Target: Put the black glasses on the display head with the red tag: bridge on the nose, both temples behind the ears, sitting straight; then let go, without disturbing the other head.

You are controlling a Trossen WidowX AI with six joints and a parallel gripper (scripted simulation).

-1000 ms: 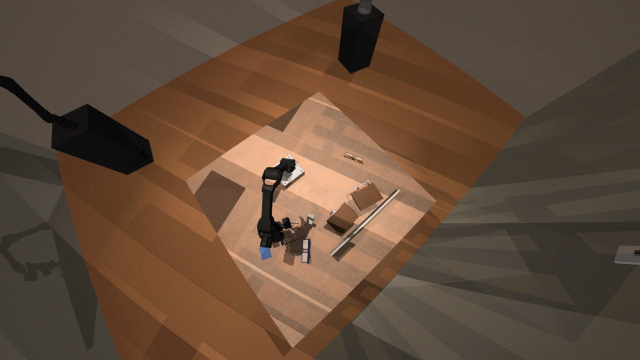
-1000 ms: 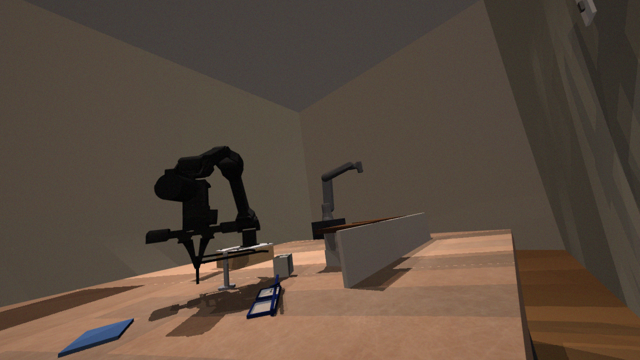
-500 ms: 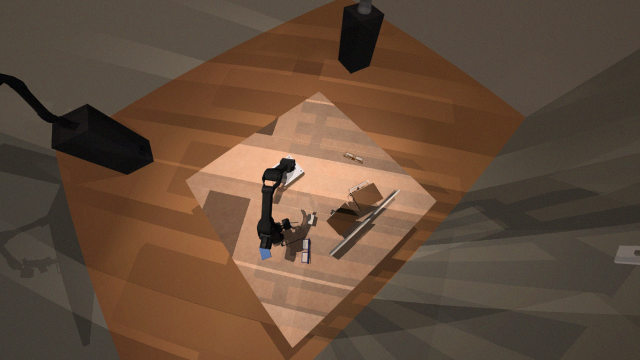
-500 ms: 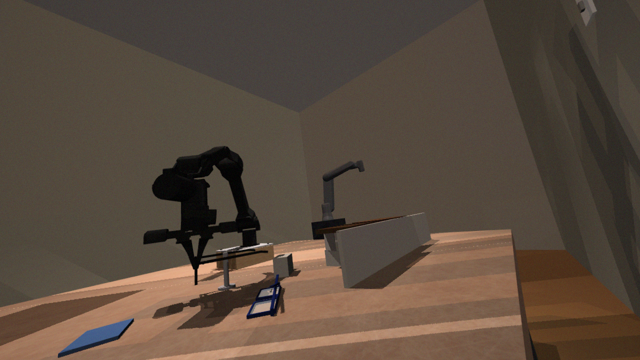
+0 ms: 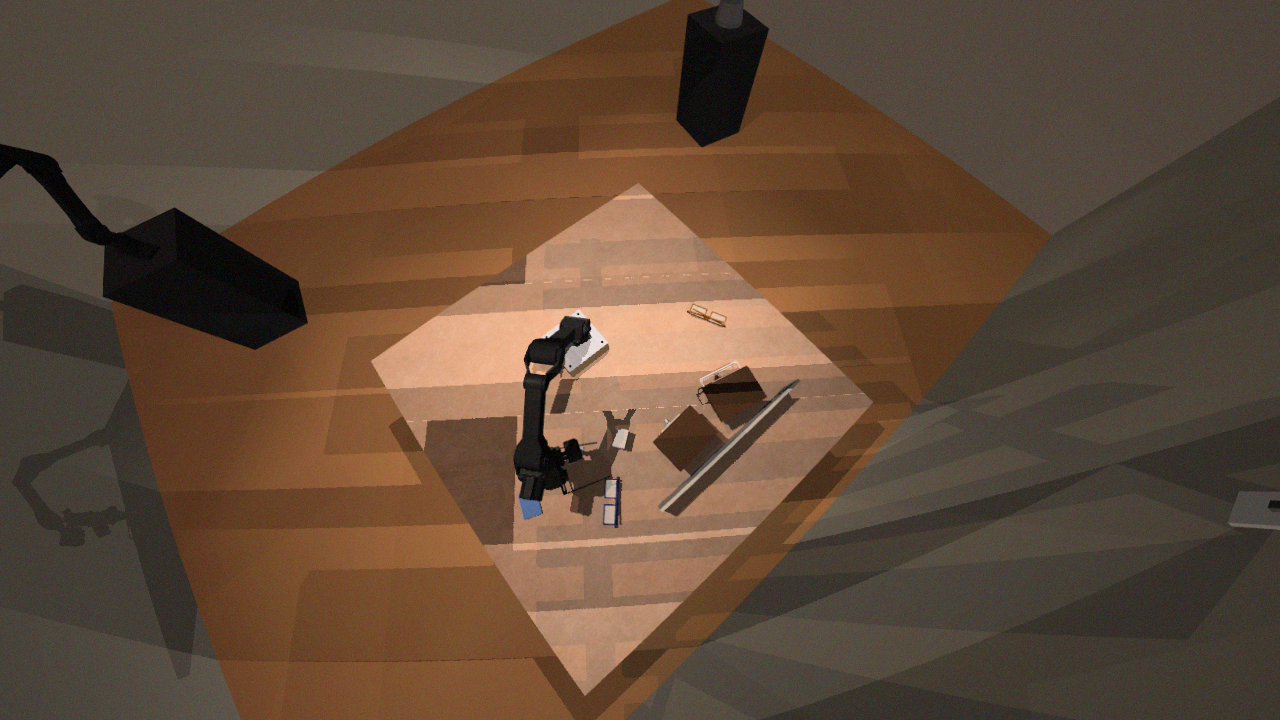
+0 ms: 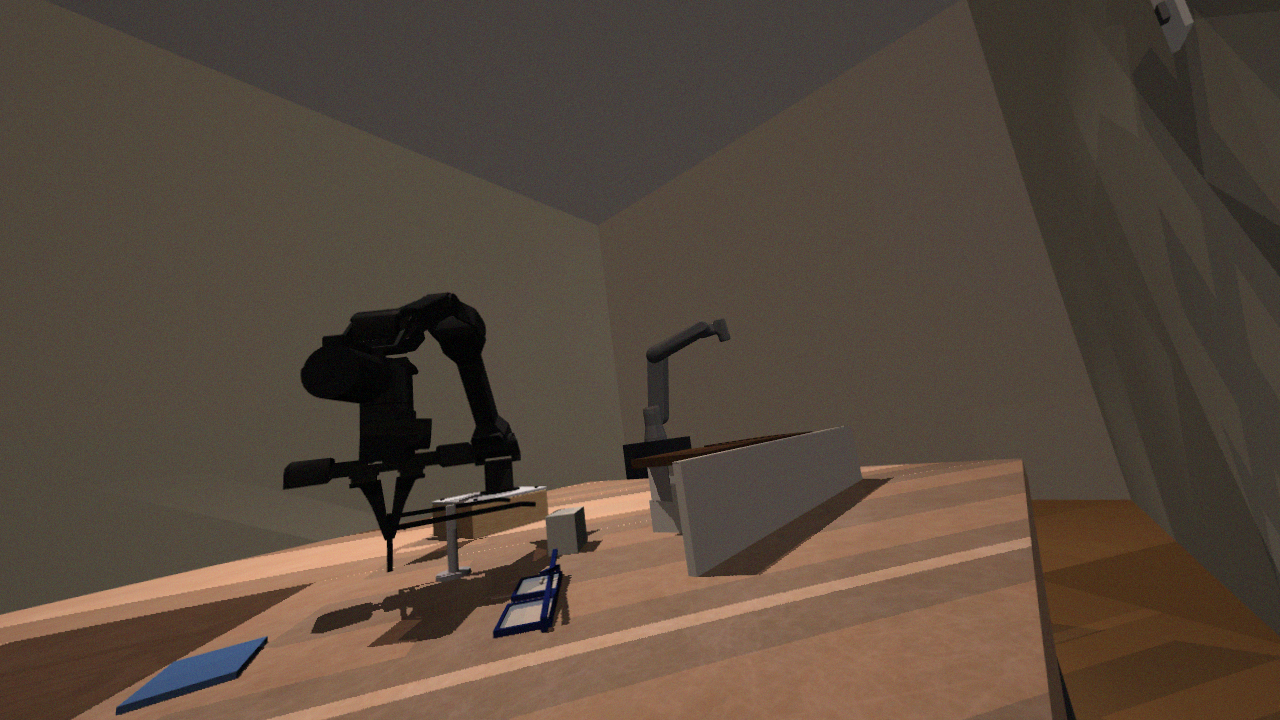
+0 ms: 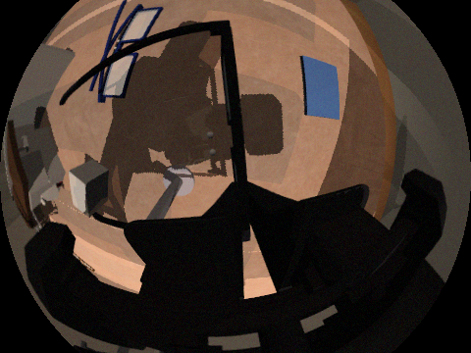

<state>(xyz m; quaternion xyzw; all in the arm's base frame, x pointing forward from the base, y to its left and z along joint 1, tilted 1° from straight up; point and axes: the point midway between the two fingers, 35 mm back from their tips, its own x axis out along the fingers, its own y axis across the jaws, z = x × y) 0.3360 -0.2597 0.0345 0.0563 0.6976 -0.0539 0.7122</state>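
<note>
The grey post lies 70 mm to the left of my gripper tip and 40 mm below it. Round my gripper tip: white cube 40 mm ahead, 210 mm to the left, 40 mm below; blue pad 70 mm ahead, 140 mm to the right, 60 mm below; grey display head 120 mm ahead, 370 mm to the left.
</note>
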